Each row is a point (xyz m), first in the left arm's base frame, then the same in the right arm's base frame.
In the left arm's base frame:
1: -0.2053 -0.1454 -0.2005
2: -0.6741 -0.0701 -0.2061
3: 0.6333 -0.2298 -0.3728
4: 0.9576 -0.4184 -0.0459
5: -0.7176 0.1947 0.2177
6: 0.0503 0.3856 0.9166
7: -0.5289 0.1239 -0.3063
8: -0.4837 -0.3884 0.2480
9: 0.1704 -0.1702 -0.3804
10: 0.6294 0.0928 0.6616
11: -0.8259 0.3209 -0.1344
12: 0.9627 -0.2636 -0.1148
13: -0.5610 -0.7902 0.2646
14: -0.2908 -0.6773 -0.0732
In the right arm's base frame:
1: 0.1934 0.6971 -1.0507
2: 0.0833 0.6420 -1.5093
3: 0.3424 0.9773 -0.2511
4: 0.5510 0.6923 0.0995
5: -0.1889 0.2220 -1.4762
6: -0.3298 -0.3646 -0.6098
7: -0.0981 0.7647 -1.3651
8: 0.4097 0.2105 -1.2834
9: 0.2484 0.9247 -0.7053
10: 0.0085 -0.0413 -0.0929
11: -0.3188 0.5592 -1.6213
12: 0.3978 0.7646 0.1066
13: 0.8043 0.1752 -1.3868
14: 0.7159 0.5482 -1.1568

